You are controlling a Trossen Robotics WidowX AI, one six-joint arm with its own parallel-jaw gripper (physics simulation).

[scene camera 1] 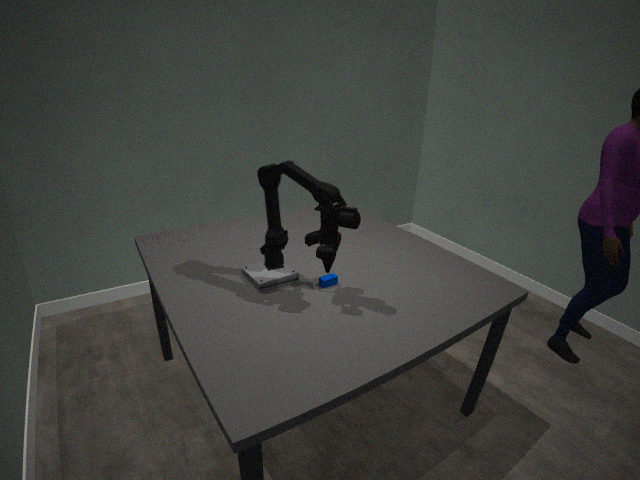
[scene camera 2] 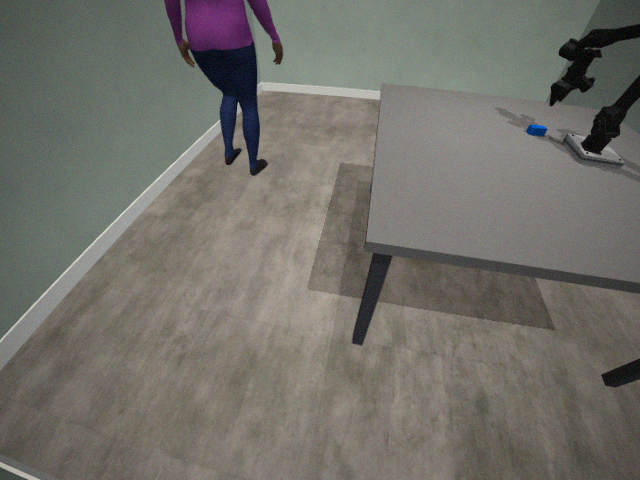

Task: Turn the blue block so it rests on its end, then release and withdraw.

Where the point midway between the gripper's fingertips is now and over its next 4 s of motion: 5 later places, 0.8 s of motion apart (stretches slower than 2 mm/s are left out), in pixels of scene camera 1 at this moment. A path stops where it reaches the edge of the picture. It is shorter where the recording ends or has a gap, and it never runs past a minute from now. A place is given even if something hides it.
My gripper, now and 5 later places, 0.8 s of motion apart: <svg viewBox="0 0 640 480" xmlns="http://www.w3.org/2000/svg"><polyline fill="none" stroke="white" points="329,267 331,275 331,285 331,276 323,281 322,293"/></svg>
